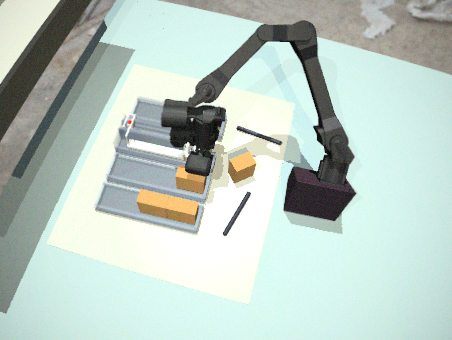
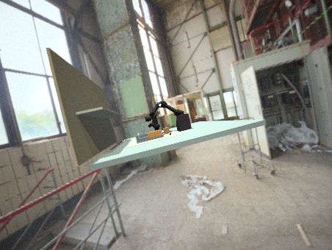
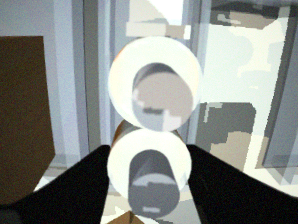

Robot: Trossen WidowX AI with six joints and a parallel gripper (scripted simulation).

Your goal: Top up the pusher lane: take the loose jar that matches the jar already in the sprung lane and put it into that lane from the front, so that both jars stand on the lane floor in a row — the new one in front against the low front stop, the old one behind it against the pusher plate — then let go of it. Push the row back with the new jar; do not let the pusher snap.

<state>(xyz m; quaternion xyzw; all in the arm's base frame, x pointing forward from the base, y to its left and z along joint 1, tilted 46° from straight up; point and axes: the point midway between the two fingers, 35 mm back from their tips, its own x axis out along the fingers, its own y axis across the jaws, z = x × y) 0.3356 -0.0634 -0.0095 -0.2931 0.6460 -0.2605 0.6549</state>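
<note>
My gripper tip is now 14 cm short of the lane, 2 cm to the left of it and 1 cm above it. From my gripper tip the other things lie so: pale plate (15 cm ahead, 3 cm to the right, 2 cm above).
</note>
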